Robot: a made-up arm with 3 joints. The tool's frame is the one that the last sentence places.
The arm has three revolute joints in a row. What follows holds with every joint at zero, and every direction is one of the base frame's.
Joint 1 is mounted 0.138 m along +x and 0.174 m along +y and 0.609 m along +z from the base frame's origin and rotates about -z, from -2.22 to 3.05 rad.
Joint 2 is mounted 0.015 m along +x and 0.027 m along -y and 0.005 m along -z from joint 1 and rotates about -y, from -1.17 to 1.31 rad.
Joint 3 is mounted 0.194 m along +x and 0.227 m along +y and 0.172 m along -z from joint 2 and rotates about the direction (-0.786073, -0.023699, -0.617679), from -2.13 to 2.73 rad.
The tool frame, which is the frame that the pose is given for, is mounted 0.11 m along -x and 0.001 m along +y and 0.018 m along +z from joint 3; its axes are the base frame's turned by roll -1.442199, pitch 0.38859 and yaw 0.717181 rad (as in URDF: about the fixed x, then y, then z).
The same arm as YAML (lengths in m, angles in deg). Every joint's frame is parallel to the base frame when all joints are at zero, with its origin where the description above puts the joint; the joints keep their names.
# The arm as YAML. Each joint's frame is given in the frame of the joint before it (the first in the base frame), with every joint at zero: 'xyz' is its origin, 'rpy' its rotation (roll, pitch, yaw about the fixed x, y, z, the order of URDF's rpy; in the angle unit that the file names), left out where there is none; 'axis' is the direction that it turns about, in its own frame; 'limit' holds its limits. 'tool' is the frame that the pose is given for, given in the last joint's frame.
units:
  length: m
  angle: deg
joints:
  - name: joint 1
    type: revolute
    origin:
      xyz: [0.138, 0.174, 0.609]
    axis: "-z"
    limit:
      lower: -127.2
      upper: 174.75
  - name: joint 2
    type: revolute
    origin:
      xyz: [0.015, -0.027, -0.005]
    axis: "-y"
    limit:
      lower: -67.04
      upper: 75.06
  - name: joint 3
    type: revolute
    origin:
      xyz: [0.194, 0.227, -0.172]
    axis: [-0.786073, -0.023699, -0.617679]
    limit:
      lower: -122.04
      upper: 156.42
tool:
  origin:
    xyz: [-0.11, 0.001, 0.018]
    rpy: [-82.63, 22.26, 41.09]

